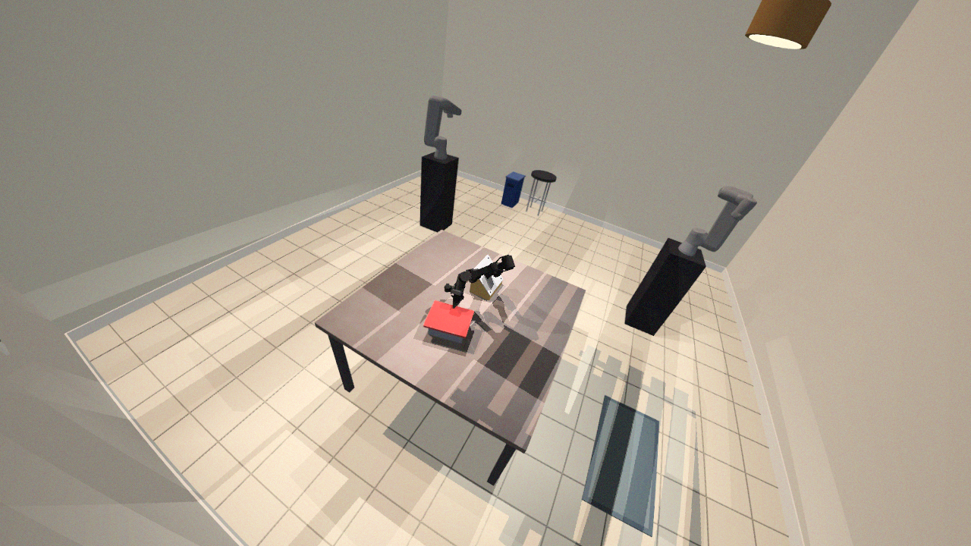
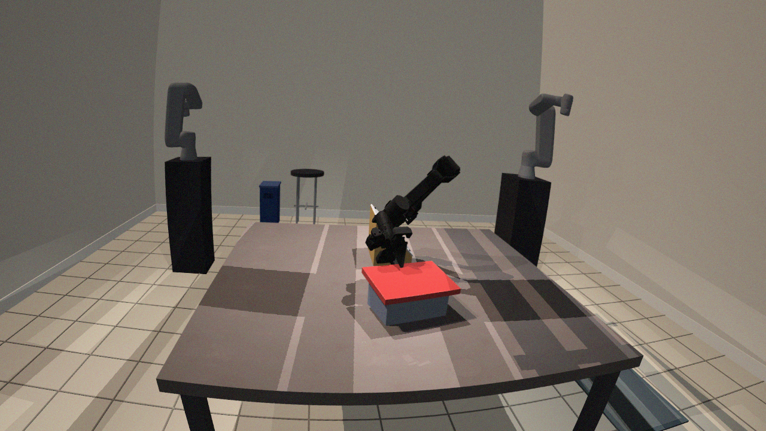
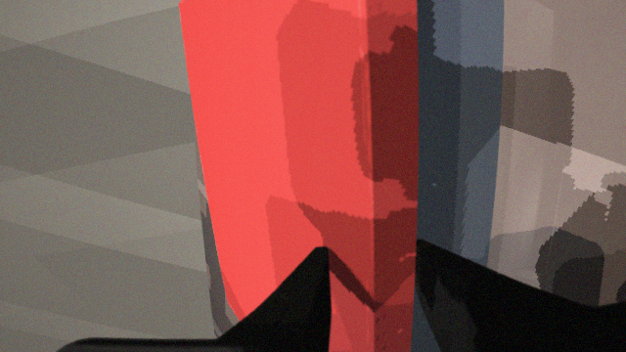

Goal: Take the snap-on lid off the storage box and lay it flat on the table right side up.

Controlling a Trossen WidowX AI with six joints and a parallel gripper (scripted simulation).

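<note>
Right now the snap-on lid is 8 cm ahead of my gripper tip and 2 cm to the left of it. Round my gripper tip: storage box 7 cm ahead, 6 cm below, 1 cm to the left.
</note>
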